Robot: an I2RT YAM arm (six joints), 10 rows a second.
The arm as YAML. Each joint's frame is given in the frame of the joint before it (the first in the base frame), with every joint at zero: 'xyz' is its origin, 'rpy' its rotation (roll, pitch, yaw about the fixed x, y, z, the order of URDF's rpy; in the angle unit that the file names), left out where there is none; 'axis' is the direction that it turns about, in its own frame. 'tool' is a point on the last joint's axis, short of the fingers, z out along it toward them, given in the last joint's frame.
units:
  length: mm
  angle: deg
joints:
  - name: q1
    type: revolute
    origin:
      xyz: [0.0, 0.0, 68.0]
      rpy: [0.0, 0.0, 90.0]
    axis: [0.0, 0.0, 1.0]
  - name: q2
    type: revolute
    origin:
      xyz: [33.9, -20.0, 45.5]
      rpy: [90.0, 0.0, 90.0]
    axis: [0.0, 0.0, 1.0]
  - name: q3
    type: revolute
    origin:
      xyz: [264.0, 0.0, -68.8]
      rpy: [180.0, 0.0, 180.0]
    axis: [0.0, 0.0, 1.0]
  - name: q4
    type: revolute
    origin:
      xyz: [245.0, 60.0, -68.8]
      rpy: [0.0, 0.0, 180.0]
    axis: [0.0, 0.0, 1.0]
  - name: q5
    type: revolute
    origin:
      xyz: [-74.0, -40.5, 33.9]
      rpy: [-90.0, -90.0, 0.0]
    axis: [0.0, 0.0, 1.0]
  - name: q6
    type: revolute
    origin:
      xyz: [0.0, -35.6, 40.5]
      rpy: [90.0, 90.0, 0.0]
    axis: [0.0, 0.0, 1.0]
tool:
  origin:
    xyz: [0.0, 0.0, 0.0]
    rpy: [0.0, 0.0, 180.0]
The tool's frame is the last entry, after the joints.
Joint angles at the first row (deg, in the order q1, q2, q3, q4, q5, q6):
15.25 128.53 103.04 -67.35 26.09 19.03
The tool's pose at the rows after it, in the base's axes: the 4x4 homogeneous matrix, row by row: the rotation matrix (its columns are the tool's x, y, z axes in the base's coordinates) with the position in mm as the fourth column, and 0 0 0 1 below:
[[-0.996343, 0.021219, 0.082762, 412.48], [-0.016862, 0.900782, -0.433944, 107.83], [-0.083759, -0.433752, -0.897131, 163.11], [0, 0, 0, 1]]
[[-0.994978, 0.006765, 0.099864, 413.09], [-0.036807, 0.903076, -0.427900, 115.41], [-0.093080, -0.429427, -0.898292, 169.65], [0, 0, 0, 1]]
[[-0.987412, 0.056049, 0.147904, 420.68], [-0.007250, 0.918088, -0.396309, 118.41], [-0.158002, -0.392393, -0.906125, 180.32], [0, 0, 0, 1]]
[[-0.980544, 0.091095, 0.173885, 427.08], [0.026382, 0.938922, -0.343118, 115.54], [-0.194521, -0.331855, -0.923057, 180.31], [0, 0, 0, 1]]
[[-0.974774, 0.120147, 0.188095, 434.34], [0.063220, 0.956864, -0.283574, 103.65], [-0.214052, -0.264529, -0.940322, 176.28], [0, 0, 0, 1]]
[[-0.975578, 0.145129, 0.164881, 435.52], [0.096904, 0.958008, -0.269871, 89.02], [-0.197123, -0.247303, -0.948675, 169.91], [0, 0, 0, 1]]
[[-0.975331, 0.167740, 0.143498, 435.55], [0.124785, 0.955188, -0.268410, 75.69], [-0.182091, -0.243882, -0.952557, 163.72], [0, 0, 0, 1]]
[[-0.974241, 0.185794, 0.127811, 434.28], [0.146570, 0.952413, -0.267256, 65.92], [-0.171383, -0.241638, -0.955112, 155.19], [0, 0, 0, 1]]
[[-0.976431, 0.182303, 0.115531, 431.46], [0.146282, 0.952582, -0.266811, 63.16], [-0.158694, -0.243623, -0.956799, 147.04], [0, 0, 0, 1]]
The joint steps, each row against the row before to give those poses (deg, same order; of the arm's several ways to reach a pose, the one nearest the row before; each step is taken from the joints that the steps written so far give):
1.50 0.00 0.05 -0.13 -0.03 -1.47
0.94 0.00 1.53 -0.83 -0.08 -0.26
0.00 -0.02 2.49 1.00 -0.99 1.57
-0.81 0.02 0.13 2.73 -2.73 0.70
-1.99 0.00 -0.85 3.33 -3.45 -0.35
-1.96 0.00 -1.38 0.81 -1.36 -0.08
-1.73 0.00 -1.37 0.65 -0.52 -0.11
-1.24 0.00 -1.95 1.40 -0.35 0.02
-0.31 0.00 -1.88 1.25 -0.18 -0.33

